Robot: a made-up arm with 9 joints. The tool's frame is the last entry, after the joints.
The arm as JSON. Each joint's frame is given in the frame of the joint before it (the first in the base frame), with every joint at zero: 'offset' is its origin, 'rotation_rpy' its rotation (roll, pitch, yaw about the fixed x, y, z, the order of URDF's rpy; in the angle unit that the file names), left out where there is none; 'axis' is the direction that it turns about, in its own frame. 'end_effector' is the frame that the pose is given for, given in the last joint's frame.
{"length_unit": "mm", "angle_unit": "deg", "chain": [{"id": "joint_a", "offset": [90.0, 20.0, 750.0], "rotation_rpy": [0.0, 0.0, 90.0], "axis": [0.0, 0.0, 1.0]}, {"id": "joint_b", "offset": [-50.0, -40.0, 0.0], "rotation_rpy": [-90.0, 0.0, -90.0], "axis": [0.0, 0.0, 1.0]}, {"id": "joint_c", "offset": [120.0, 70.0, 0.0], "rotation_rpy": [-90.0, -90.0, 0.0], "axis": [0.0, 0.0, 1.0]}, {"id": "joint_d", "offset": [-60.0, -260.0, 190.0], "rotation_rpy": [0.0, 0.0, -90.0], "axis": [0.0, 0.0, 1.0]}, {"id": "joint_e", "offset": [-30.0, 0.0, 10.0], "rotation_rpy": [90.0, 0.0, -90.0], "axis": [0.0, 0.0, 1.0]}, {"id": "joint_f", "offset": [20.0, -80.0, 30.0], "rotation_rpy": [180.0, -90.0, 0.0], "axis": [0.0, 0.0, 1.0]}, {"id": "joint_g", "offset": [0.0, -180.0, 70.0], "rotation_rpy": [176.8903, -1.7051, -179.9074], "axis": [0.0, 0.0, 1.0]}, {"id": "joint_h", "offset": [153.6, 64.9, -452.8], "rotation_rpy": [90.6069, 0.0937, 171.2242], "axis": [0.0, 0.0, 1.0]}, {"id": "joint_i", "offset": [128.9, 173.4, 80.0], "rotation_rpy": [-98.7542, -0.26, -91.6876], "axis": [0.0, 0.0, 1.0]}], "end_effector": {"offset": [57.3, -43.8, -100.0], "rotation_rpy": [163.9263, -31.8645, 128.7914]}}
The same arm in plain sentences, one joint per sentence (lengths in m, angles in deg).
The arm has nine revolute joints in a row. What follows holds with every joint at zero, and every direction is one of the base frame's. Joint 1 lies 0.0900 m along +x and 0.0200 m along +y and 0.7500 m along +z from the base frame's origin and rotates about +z. Joint 2 lies 0.0400 m along +x and 0.0500 m along -y from joint 1 and rotates about +y. Joint 3 lies 0.1200 m along +x and 0.0700 m along -z from joint 2 and rotates about -z. Joint 4 lies 0.2600 m along -x and 0.0600 m along -y and 0.1900 m along -z from joint 3 and rotates about -z. Joint 5 lies 0.0300 m along +x and 0.0100 m along -z from joint 4 and rotates about +x. Joint 6 lies 0.0300 m along +x and 0.0200 m along -y and 0.0800 m along +z from joint 5 and rotates about -y. Joint 7 lies 0.0700 m along -y and 0.1800 m along -z from joint 6 and rotates about the direction (-0.0298, 0.998085, 0.054199). Joint 8 lies 0.1400 m along -x and 0.4600 m along -y and 0.0400 m along +z from joint 7 and rotates about the direction (-0.152194, -0.068697, 0.98596). Joint 9 lies 0.1100 m along +x and 0.1700 m along +y and 0.1100 m along +z from joint 8 and rotates about +x. The tool frame, which is the frame that the pose is given for, lies 0.1000 m along -x and 0.0600 m along -y and 0.0400 m along +z from joint 9; its axes are the base frame's turned by roll -136.01, pitch 38.76 and yaw 47.39 deg (as in URDF: about the fixed x, then y, then z).
